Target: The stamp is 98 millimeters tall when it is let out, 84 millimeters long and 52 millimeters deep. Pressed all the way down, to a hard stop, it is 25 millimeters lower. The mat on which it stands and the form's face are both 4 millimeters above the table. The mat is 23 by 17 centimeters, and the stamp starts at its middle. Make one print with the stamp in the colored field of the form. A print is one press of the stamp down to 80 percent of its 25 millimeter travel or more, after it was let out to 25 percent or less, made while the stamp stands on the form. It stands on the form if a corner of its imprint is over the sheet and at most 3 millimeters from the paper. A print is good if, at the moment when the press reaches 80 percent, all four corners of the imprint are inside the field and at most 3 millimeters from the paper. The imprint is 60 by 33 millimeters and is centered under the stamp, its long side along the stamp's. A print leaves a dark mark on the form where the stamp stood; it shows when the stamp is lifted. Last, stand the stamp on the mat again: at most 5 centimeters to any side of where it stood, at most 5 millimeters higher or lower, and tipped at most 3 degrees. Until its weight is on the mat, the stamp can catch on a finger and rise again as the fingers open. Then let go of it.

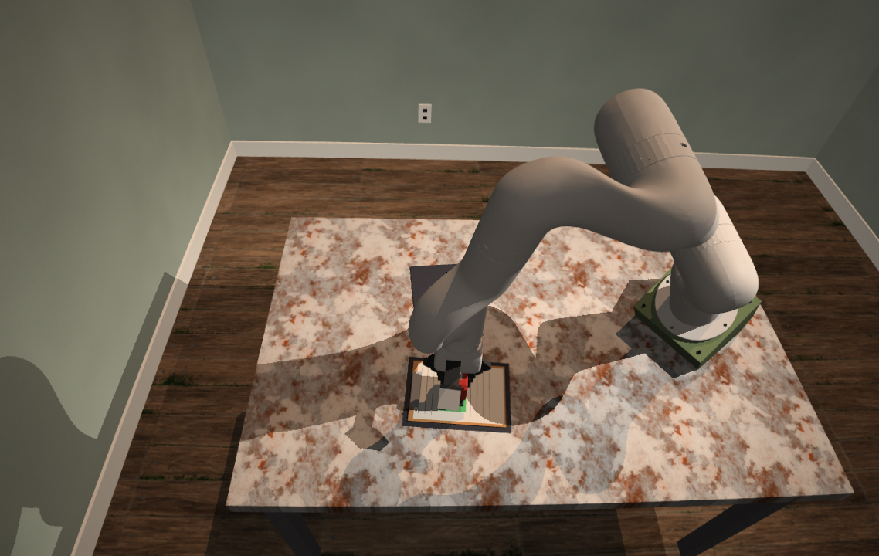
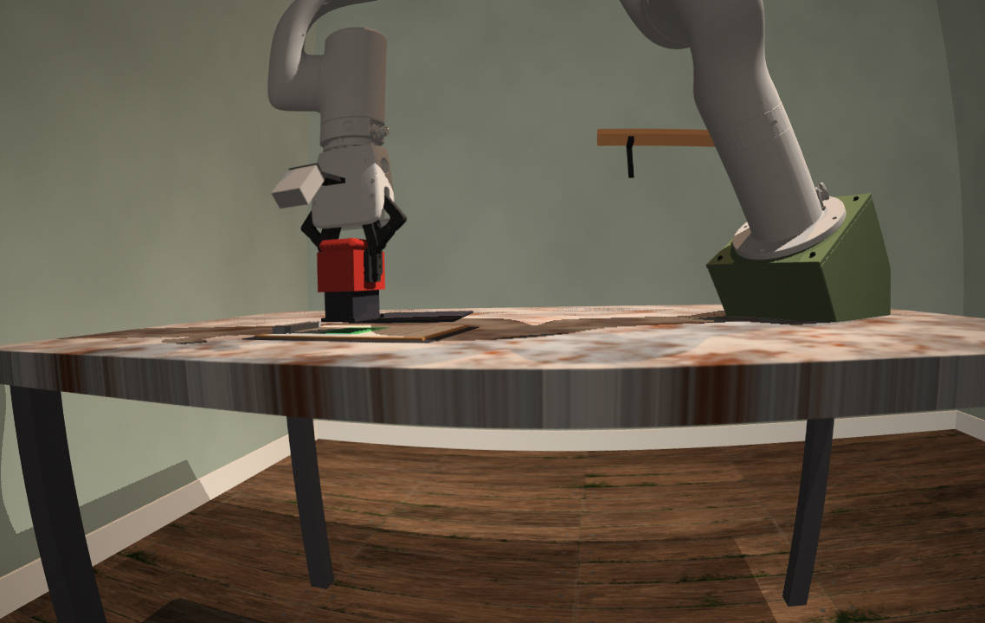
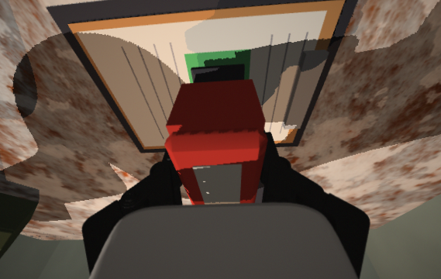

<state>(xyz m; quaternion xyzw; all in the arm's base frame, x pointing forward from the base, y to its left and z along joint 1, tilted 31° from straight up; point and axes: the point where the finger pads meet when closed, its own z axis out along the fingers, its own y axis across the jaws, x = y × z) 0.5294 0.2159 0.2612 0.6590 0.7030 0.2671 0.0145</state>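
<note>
The form is 8 cm below my hand. Also, from my hand: black base: 5 cm below; then dark mat: 28 cm to the right, 8 cm below, 8 cm ahead; then red stamp: 2 cm below.
</note>
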